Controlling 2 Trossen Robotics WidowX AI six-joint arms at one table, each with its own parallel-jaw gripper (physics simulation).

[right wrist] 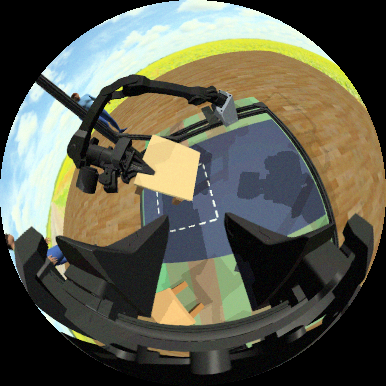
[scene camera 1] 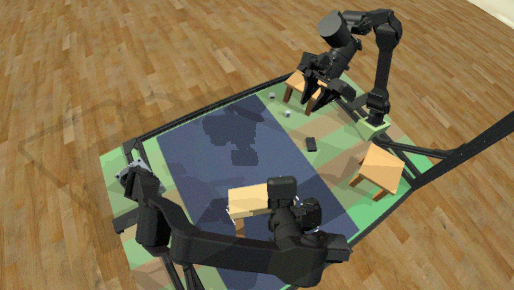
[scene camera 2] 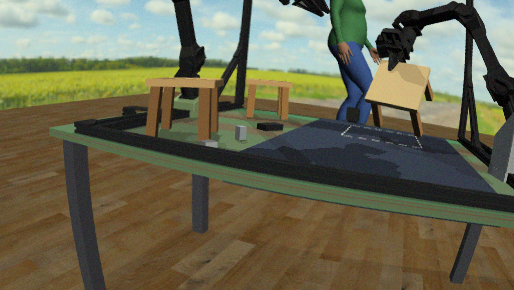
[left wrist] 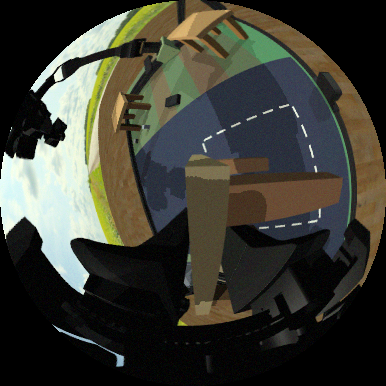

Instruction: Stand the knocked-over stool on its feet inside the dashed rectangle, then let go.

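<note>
The pale-topped stool (scene camera 1: 247, 200) (scene camera 2: 400, 82) (left wrist: 207, 200) (right wrist: 172, 167) is tilted, its seat sloping and its legs pointing obliquely down. In scene camera 2 its lower legs are over or near the dashed rectangle (left wrist: 293, 106) (right wrist: 217, 217); whether a foot touches the mat is unclear. My left gripper (scene camera 2: 392, 65) is shut on the upper edge of the stool's seat; in scene camera 1 its own arm hides its fingers and part of the stool. My right gripper (scene camera 1: 310, 106) (right wrist: 196, 218) is open and empty, high above the table's other end.
Two orange-brown stools (scene camera 1: 382, 165) (scene camera 1: 297, 82) stand upright on the striped cloth beside the dark blue mat (scene camera 1: 182, 145). A black block (scene camera 1: 311, 144) (scene camera 2: 270, 126) and two small grey blocks (scene camera 1: 287, 113) (scene camera 1: 272, 95) lie between them and the mat. Black rails edge the table.
</note>
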